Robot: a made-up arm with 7 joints.
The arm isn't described. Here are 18 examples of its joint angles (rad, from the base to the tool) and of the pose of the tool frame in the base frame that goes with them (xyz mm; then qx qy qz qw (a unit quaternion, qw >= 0)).
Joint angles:
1: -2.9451 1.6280 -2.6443 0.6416 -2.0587 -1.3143 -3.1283
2: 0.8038 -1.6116 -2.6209 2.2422 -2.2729 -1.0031 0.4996
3: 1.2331 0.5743 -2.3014 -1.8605 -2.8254 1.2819 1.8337
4: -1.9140 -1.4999 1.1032 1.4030 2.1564 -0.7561 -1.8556
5: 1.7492 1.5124 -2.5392 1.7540 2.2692 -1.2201 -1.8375
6: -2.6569 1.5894 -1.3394 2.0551 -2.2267 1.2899 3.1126
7: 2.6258 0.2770 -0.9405 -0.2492 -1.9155 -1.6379 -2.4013
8: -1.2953 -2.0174 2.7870 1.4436 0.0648 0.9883 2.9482
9: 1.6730 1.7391 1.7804 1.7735 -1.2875 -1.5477 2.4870
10: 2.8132 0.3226 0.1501 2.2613 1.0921 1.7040 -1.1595
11: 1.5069 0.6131 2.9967 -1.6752 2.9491 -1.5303 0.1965
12: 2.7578 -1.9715 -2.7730 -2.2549 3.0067 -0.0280 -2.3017
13: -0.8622 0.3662 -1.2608 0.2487 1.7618 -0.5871 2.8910
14: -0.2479 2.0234 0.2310 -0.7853 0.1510 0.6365 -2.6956
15: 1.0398 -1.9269 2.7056 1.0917 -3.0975 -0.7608 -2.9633
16: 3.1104 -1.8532 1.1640 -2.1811 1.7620 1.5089 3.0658
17: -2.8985 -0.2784 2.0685 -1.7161 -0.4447 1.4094 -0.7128
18: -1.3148 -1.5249 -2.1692 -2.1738 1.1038 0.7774 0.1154
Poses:
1: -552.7 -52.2 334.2 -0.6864 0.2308 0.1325 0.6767
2: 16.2 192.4 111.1 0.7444 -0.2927 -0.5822 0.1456
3: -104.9 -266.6 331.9 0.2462 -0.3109 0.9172 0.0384
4: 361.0 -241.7 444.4 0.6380 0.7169 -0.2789 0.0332
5: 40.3 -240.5 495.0 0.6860 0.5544 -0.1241 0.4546
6: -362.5 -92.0 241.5 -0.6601 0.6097 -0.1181 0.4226
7: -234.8 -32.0 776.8 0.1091 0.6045 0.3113 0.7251
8: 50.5 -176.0 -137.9 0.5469 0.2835 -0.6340 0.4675
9: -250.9 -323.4 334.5 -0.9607 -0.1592 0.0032 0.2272
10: -204.3 60.8 371.6 0.6722 -0.0619 -0.1459 0.7232
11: 44.8 -434.6 445.8 -0.6351 0.6673 0.2313 0.3128
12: 175.7 170.6 408.5 0.9769 -0.0649 0.1903 0.0719
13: 78.0 220.7 851.2 -0.3677 0.8975 -0.1828 0.1612
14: 598.5 164.4 138.7 -0.1826 -0.5724 0.3850 0.7005
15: -260.9 201.2 -161.1 -0.3428 -0.1299 -0.3781 0.8501
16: 147.2 -112.7 28.4 -0.1127 0.3046 -0.8528 0.4089
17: -80.8 -185.5 665.8 0.7120 0.6898 0.0897 0.0957
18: 132.2 -235.4 458.3 0.1841 -0.9679 0.0249 0.1693
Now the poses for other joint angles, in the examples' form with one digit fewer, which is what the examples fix.
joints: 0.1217 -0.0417 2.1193 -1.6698 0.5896 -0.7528 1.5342
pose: 190 204 516 -0.371 -0.240 0.878 0.183
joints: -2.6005 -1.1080 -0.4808 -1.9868 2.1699 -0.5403 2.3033
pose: 357 -75 107 0.120 -0.148 -0.881 0.433
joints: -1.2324 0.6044 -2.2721 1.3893 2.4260 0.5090 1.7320
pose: -194 190 698 0.851 -0.256 0.454 0.064
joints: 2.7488 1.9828 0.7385 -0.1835 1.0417 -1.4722 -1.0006
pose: -454 -300 31 -0.486 0.414 0.710 0.297
